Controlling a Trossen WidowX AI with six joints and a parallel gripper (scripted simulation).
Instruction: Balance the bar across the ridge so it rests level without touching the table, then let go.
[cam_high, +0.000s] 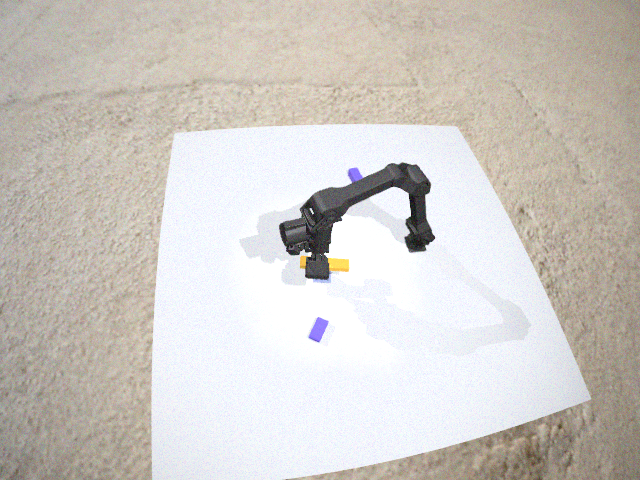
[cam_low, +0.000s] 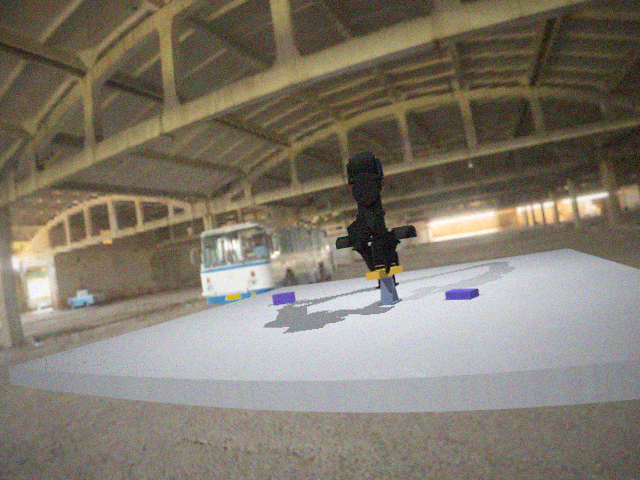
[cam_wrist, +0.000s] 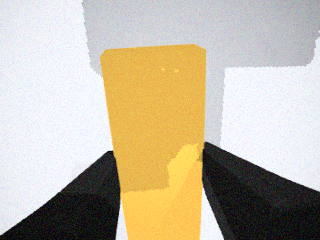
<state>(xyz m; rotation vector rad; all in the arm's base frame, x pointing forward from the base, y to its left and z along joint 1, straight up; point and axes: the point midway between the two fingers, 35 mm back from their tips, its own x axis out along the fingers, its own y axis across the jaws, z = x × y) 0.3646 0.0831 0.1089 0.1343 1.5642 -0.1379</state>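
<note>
My gripper tip is now 30 mm past the bar.
</note>
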